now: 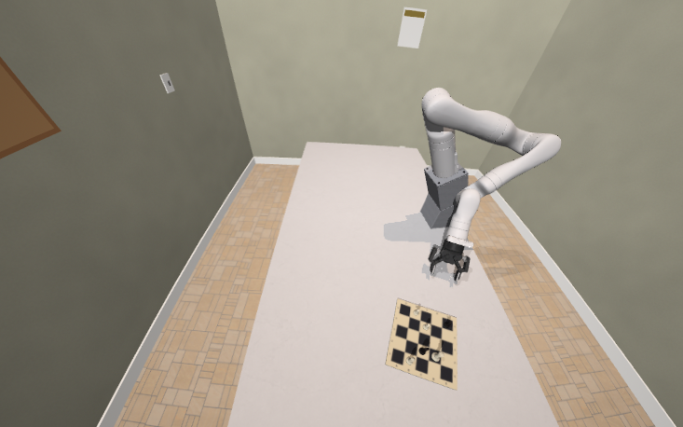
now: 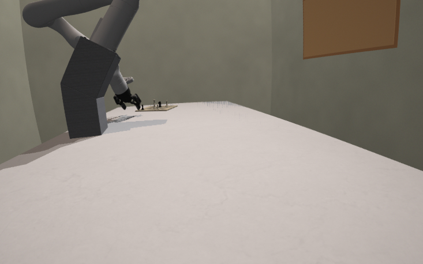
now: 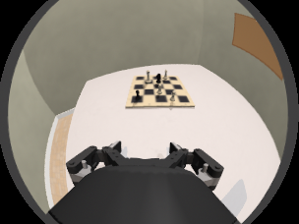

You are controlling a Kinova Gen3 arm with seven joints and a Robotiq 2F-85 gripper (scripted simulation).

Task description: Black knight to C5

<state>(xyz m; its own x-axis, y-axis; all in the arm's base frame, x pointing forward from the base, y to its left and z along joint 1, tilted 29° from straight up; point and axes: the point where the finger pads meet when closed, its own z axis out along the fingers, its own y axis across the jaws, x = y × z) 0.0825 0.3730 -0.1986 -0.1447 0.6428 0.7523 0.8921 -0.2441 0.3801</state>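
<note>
My hand is 100 mm short of the black knight, 270 mm to the right of it and 20 mm above it. Also, from my hand: light piece (140 mm ahead, 300 mm to the left, 10 mm below); chessboard (90 mm ahead, 240 mm to the left, 40 mm below); black pawn (180 mm to the left, 20 mm below).
</note>
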